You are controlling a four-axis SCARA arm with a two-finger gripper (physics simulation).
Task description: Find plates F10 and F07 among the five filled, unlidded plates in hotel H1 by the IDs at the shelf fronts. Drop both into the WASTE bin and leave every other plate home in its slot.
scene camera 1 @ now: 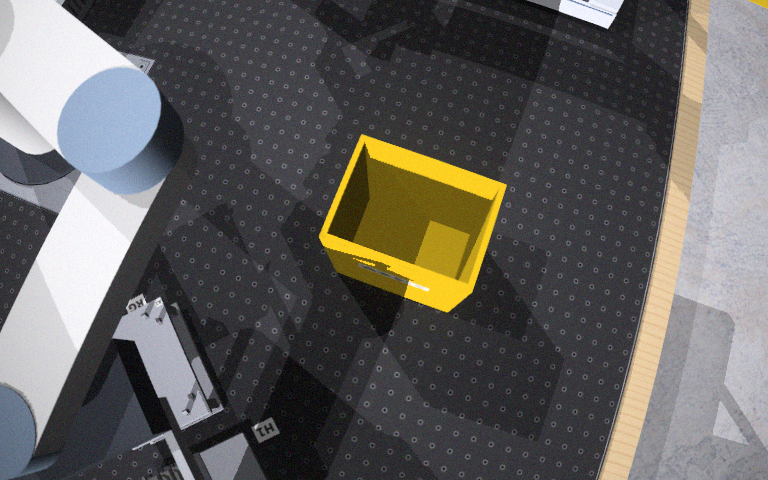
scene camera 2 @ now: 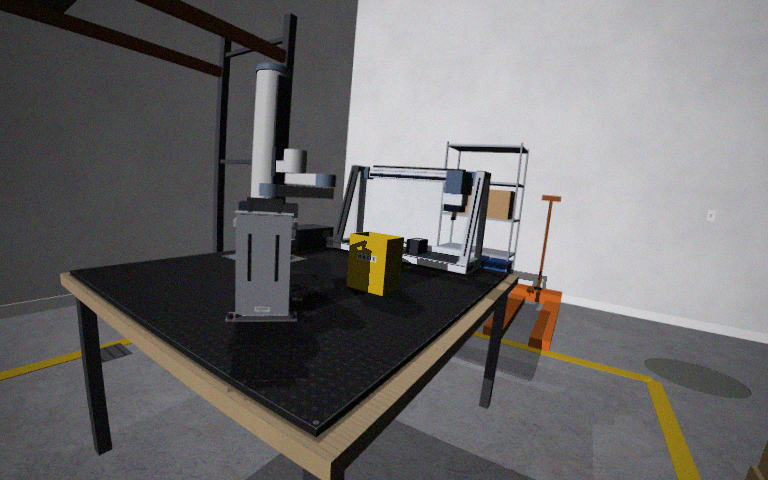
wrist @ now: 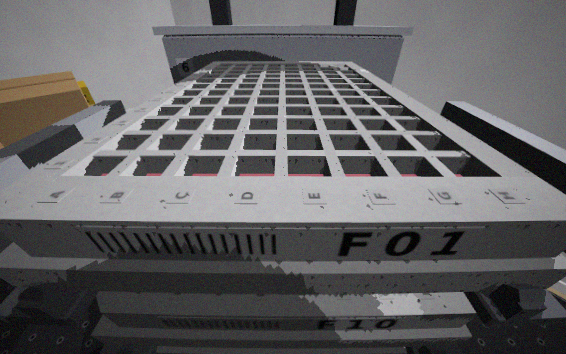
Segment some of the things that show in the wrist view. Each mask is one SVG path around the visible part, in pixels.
My gripper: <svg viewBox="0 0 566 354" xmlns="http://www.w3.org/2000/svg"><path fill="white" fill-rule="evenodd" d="M0 231L1 253L13 241ZM446 101L440 114L441 116L566 195L565 149L464 101ZM122 101L101 101L0 149L0 191L126 114Z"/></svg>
A plate F10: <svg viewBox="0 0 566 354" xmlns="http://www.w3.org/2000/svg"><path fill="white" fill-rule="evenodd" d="M91 336L103 344L139 344L141 346L383 348L420 347L423 345L449 346L460 345L473 337L466 323L478 314L464 292L398 294L196 294L99 291L96 298L100 313L103 315Z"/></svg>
A plate f01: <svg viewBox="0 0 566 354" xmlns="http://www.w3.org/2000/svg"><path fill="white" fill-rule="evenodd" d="M0 191L0 231L13 241L0 253L0 278L16 288L34 282L60 283L68 290L196 294L398 294L495 291L502 284L526 283L542 289L548 289L566 277L566 257L561 254L566 250L566 195L448 119L353 62L214 61L102 127Z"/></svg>
